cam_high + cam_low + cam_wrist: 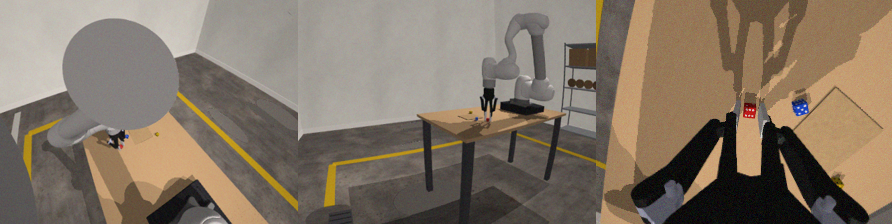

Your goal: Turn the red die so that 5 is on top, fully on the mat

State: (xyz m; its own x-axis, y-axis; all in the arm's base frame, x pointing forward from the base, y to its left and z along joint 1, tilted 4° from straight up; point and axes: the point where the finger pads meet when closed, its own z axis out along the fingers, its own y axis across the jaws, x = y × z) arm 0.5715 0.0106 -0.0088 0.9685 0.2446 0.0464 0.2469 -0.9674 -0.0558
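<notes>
Right now my hand is 20 mm above the red die. From my hand the other things lie so: tan mat 170 mm to the right, 30 mm below; then yellow die 250 mm to the right, 100 mm behind, 20 mm below; then blue die 80 mm to the right, 40 mm ahead, 20 mm below.
</notes>
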